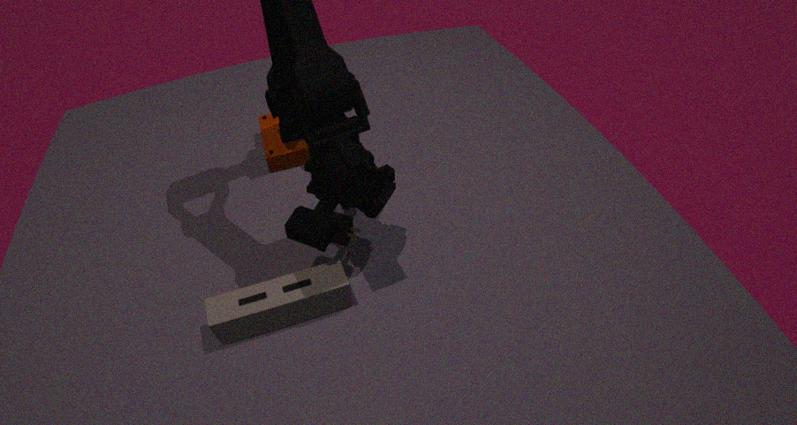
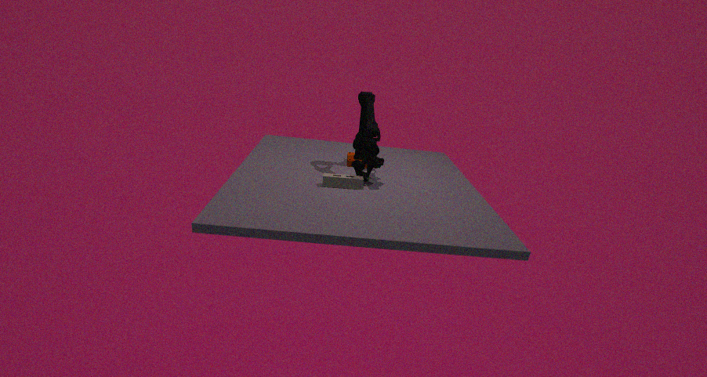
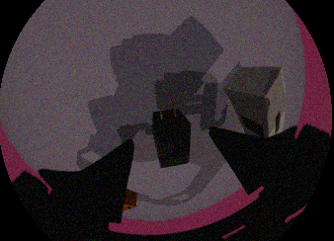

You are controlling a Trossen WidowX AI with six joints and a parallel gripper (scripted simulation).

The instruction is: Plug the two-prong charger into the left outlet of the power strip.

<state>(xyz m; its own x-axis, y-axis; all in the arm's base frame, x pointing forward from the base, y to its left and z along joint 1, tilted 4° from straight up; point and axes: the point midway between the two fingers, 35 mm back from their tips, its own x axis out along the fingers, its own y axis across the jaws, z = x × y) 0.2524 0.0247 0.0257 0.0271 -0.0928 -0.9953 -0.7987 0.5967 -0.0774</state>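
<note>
The two-prong charger is 1 cm ahead of my gripper tip and 2 cm to the left of it.
</note>
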